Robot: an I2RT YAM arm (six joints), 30 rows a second.
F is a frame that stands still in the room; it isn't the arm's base.
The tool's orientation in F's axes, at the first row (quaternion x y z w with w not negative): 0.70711 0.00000 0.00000 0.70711
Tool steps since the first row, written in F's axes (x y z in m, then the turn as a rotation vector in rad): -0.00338 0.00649 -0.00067 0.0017 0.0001 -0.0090; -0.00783 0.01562 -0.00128 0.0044 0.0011 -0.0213; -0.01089 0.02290 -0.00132 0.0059 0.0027 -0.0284; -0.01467 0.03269 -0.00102 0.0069 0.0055 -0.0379; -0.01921 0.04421 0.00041 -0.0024 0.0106 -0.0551; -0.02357 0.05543 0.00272 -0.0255 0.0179 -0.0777; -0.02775 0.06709 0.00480 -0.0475 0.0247 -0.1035; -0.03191 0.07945 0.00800 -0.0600 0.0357 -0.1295; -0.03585 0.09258 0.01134 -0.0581 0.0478 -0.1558; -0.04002 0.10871 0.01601 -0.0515 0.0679 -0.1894; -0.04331 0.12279 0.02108 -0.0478 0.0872 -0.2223
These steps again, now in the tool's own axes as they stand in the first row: -0.00338 -0.00067 -0.00649 0.0017 -0.0090 -0.0001; -0.00783 -0.00128 -0.01562 0.0044 -0.0213 -0.0011; -0.01089 -0.00132 -0.02290 0.0059 -0.0284 -0.0027; -0.01467 -0.00102 -0.03269 0.0069 -0.0379 -0.0055; -0.01921 0.00041 -0.04421 -0.0024 -0.0551 -0.0106; -0.02357 0.00272 -0.05543 -0.0255 -0.0777 -0.0179; -0.02775 0.00480 -0.06709 -0.0475 -0.1035 -0.0247; -0.03191 0.00800 -0.07945 -0.0600 -0.1295 -0.0357; -0.03585 0.01134 -0.09258 -0.0581 -0.1558 -0.0478; -0.04002 0.01601 -0.10871 -0.0515 -0.1894 -0.0679; -0.04331 0.02108 -0.12279 -0.0478 -0.2223 -0.0872
